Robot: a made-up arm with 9 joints. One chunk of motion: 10 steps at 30 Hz.
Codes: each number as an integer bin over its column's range. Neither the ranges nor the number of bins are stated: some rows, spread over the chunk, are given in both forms.
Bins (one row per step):
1: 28 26 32 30 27 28 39 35 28
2: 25 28 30 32 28 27 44 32 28
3: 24 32 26 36 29 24 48 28 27
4: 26 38 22 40 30 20 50 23 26
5: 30 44 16 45 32 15 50 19 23
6: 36 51 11 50 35 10 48 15 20
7: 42 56 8 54 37 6 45 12 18
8: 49 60 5 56 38 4 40 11 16
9: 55 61 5 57 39 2 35 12 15
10: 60 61 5 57 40 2 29 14 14
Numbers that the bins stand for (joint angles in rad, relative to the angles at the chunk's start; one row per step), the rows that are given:
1: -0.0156 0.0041 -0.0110 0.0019 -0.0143 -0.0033 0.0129 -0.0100 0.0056
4: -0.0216 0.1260 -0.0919 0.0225 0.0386 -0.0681 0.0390 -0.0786 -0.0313
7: 0.0267 0.3089 -0.2052 0.0514 0.1619 -0.1814 0.0271 -0.1414 -0.1786
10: 0.0810 0.3597 -0.2295 0.0576 0.2148 -0.2138 -0.0110 -0.1300 -0.2522
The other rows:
2: -0.0246 0.0244 -0.0271 0.0060 0.0033 -0.0114 0.0248 -0.0271 0.0056
3: -0.0276 0.0651 -0.0595 0.0143 0.0210 -0.0357 0.0343 -0.0500 -0.0129
5: -0.0095 0.1870 -0.1405 0.0329 0.0738 -0.1086 0.0390 -0.1014 -0.0865
6: 0.0086 0.2581 -0.1810 0.0432 0.1267 -0.1490 0.0343 -0.1243 -0.1417
8: 0.0478 0.3495 -0.2295 0.0556 0.1795 -0.1976 0.0152 -0.1471 -0.2154
9: 0.0659 0.3597 -0.2295 0.0576 0.1971 -0.2138 0.0033 -0.1414 -0.2338

